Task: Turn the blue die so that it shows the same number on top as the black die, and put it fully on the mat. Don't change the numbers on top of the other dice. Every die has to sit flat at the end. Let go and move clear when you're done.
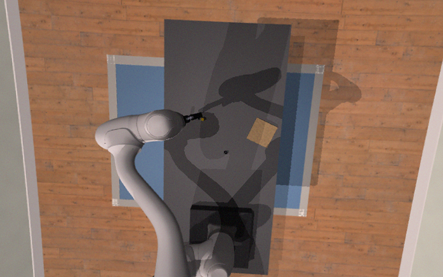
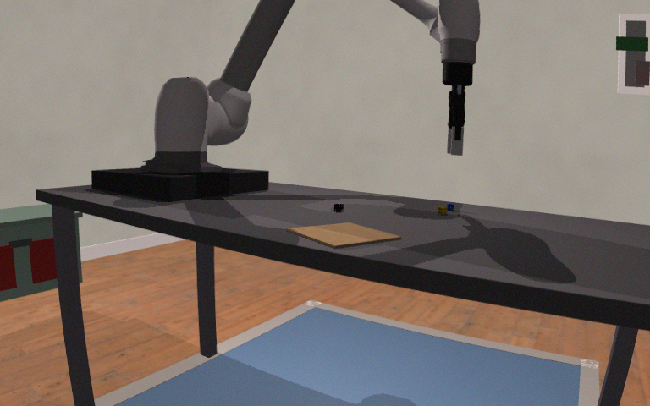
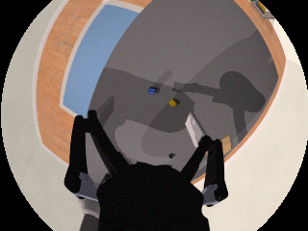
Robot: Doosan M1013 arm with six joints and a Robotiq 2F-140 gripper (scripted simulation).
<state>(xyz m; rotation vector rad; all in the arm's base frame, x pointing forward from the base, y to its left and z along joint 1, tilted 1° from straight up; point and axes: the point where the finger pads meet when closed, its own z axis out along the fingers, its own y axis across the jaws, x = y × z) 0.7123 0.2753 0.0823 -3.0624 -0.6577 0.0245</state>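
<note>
Right now my hand is 140 mm above the blue die. From my hand the other things lie so: yellow die (140 mm below, 70 mm to the right, 10 mm ahead); tan mat (440 mm to the right, 150 mm below, 30 mm behind); black die (230 mm to the right, 180 mm behind, 140 mm below).
</note>
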